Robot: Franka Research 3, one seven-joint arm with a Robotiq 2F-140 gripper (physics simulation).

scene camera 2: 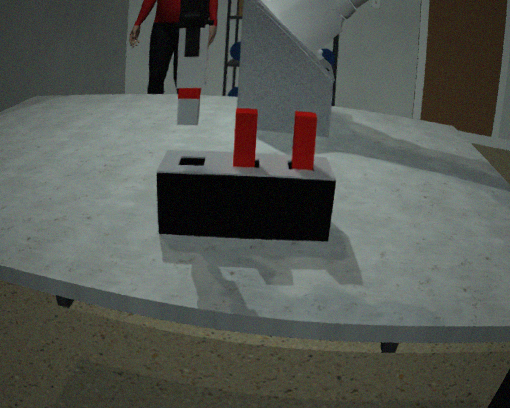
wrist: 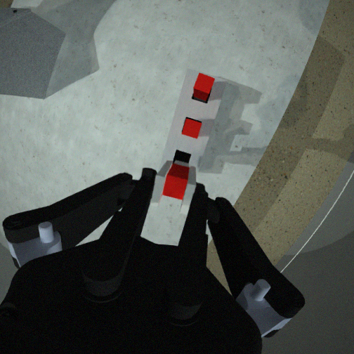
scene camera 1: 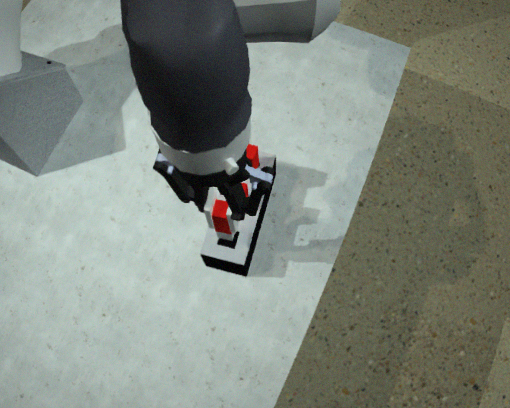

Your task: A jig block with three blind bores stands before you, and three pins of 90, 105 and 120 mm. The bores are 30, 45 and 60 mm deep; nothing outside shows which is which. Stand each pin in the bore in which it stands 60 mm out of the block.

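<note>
The jig block [scene camera 1: 210, 248] [scene camera 2: 245, 206] [wrist: 200, 110] has a light top and dark sides. One red pin [scene camera 1: 244, 190] [scene camera 2: 245, 137] [wrist: 192, 128] stands in the middle bore. Another red pin [scene camera 1: 252, 156] [scene camera 2: 304, 140] [wrist: 202, 87] stands in an end bore, right in scene camera 2. In that view their exposed heights look similar. The other end bore [scene camera 1: 228, 243] [scene camera 2: 192, 161] [wrist: 182, 156] is empty. My gripper [scene camera 1: 222, 207] [scene camera 2: 193, 72] [wrist: 178, 174] is shut on the third pin [scene camera 1: 221, 220] [scene camera 2: 189, 93] [wrist: 175, 187], red with a grey lower end, hanging upright above the block near the empty bore.
The table [scene camera 1: 125, 300] [scene camera 2: 100, 200] [wrist: 135, 100] carries the block, and its edge lies beyond the block's long side. The grey robot base mount [scene camera 1: 40, 110] [scene camera 2: 285, 85] [wrist: 30, 55] stands behind. A person [scene camera 2: 165, 50] stands in the background in scene camera 2.
</note>
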